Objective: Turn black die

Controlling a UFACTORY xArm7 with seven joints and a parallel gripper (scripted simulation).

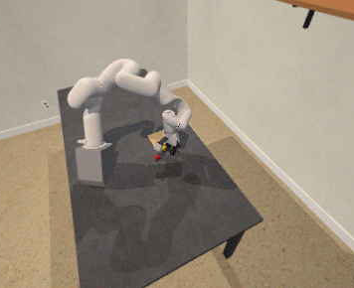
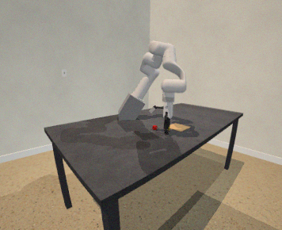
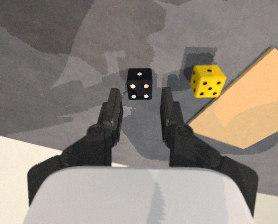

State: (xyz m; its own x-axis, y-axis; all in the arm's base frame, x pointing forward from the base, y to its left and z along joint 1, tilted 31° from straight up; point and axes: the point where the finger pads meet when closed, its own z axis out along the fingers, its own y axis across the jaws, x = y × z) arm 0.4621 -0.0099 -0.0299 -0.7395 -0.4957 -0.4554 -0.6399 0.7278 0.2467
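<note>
Right now my hand is 5 cm above the black die. The rest, counted from my hand: yellow die (5 cm to the left, 5 cm below, 5 cm behind); red die (11 cm behind, 5 cm below, 2 cm to the right); mat (16 cm to the left, 6 cm below, 6 cm behind).
</note>
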